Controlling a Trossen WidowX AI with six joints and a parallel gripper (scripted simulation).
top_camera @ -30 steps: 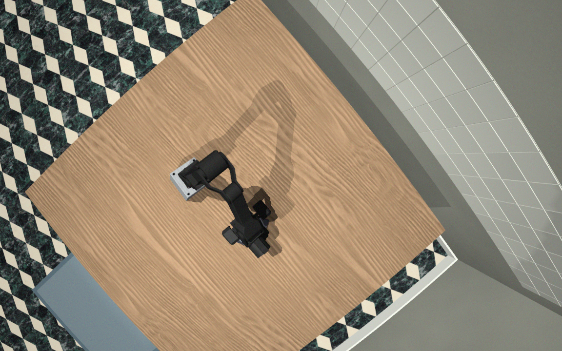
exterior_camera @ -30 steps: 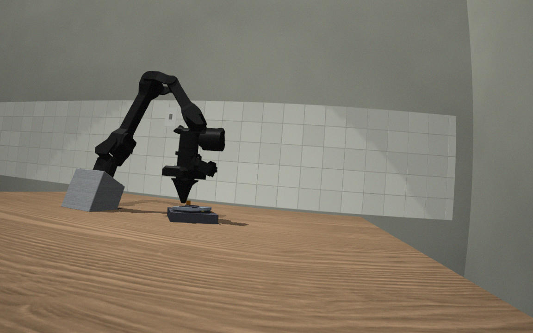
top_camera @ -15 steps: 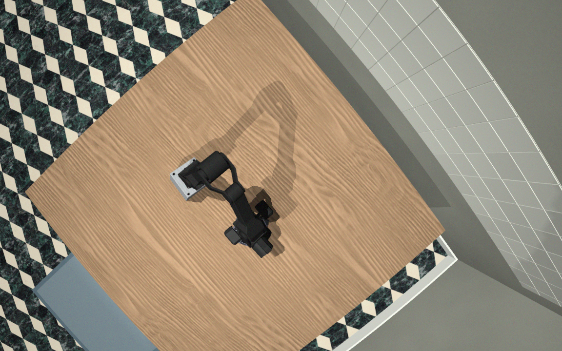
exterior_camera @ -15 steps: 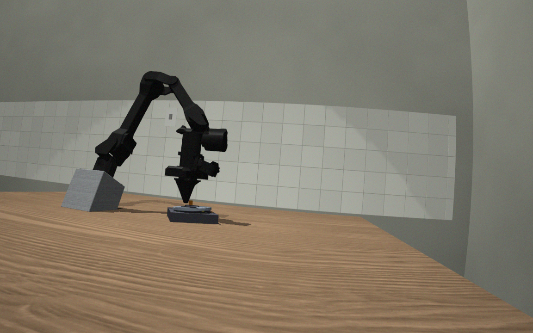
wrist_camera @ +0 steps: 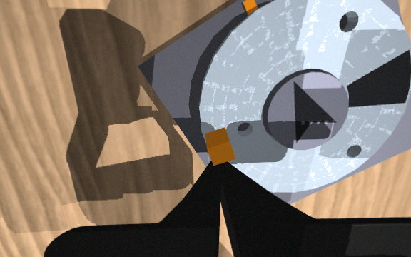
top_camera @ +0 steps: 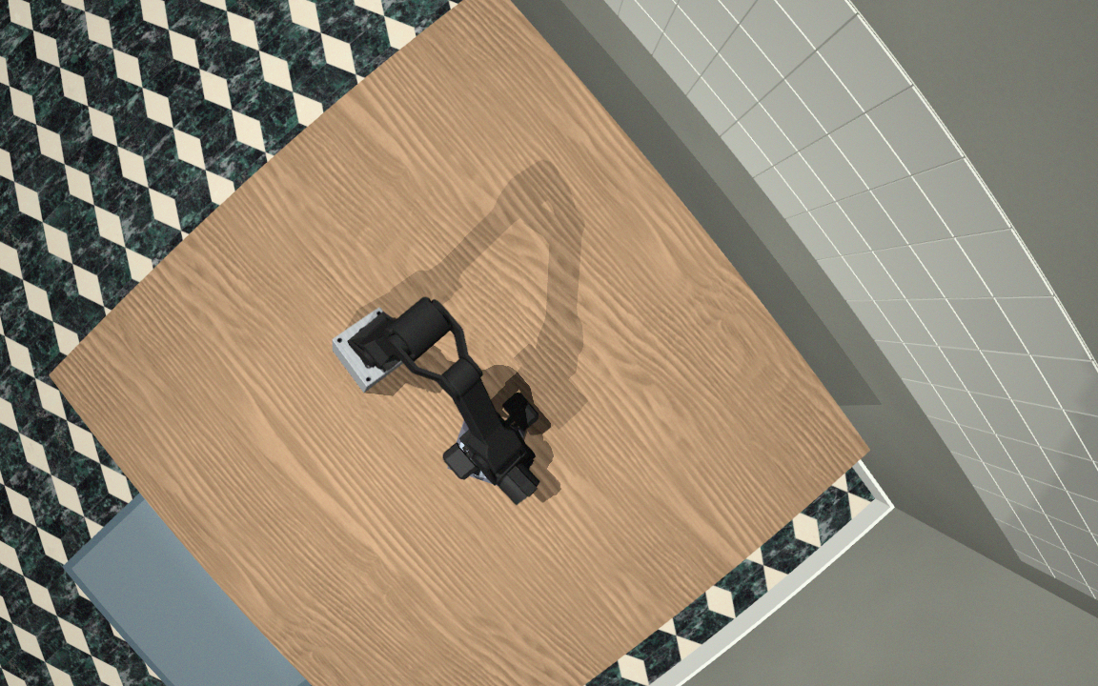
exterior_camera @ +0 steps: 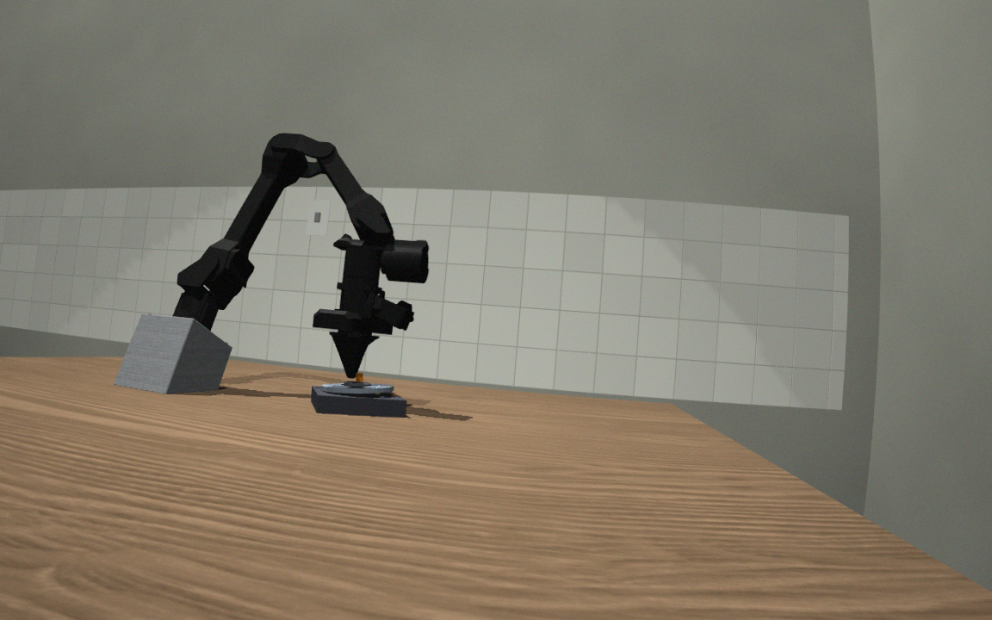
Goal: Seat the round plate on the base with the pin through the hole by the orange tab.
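Now: hand 4 cm to the left of the plate, 4 cm short of it and 4 cm above it. From my hand the other things lie so: dark grey square base: 6 cm below, 4 cm to the right, 4 cm ahead; raised central hub: 4 cm to the right, 4 cm below, 4 cm ahead.
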